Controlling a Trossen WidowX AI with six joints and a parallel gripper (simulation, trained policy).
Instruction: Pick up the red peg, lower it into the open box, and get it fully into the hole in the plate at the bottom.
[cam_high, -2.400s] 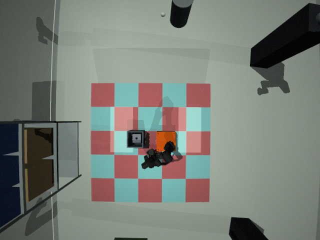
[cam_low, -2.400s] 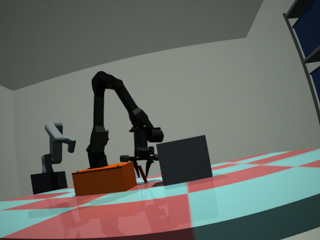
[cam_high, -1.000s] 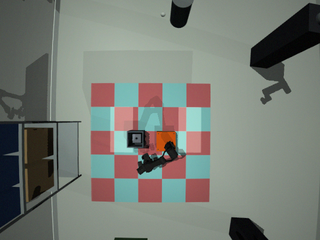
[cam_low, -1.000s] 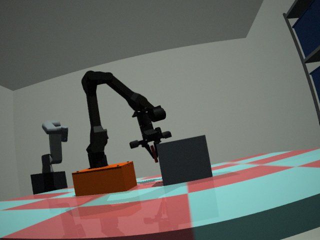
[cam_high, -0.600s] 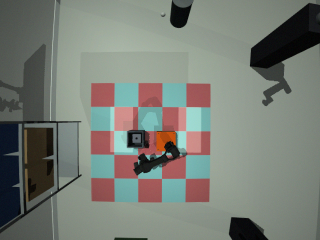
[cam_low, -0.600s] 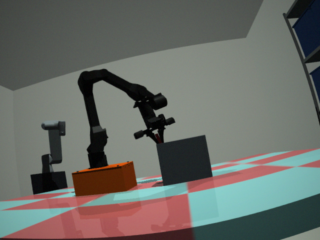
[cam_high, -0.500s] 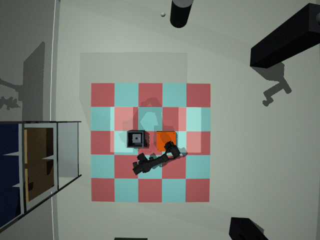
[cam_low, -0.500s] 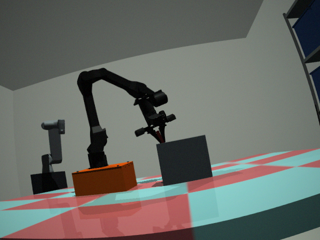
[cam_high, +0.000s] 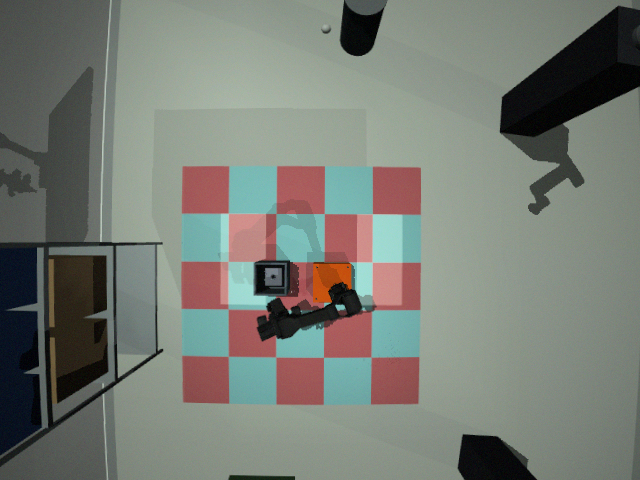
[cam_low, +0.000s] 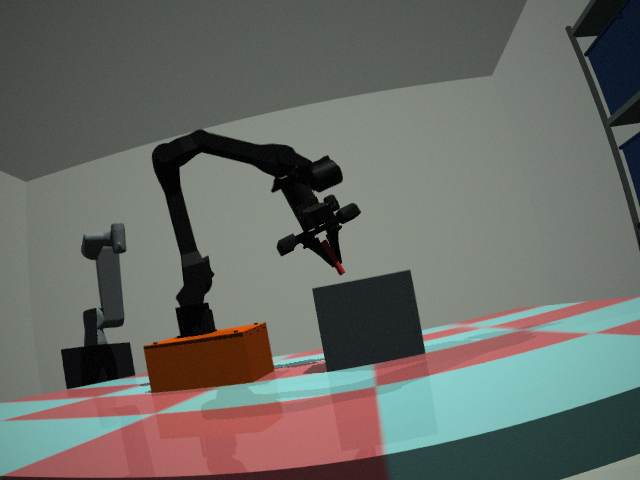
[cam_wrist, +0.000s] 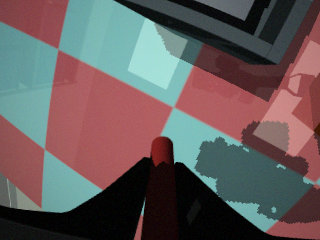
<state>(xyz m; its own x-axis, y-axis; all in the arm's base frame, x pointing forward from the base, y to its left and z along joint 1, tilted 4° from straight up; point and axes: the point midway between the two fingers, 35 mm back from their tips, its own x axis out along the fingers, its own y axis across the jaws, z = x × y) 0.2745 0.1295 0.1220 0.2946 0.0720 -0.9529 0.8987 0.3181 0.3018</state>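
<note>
My gripper tip is now 15 cm to the left of the grey plate, 15 cm above it and 6 cm short of it. Round my gripper tip: red peg (2 cm above, 1 cm behind).
</note>
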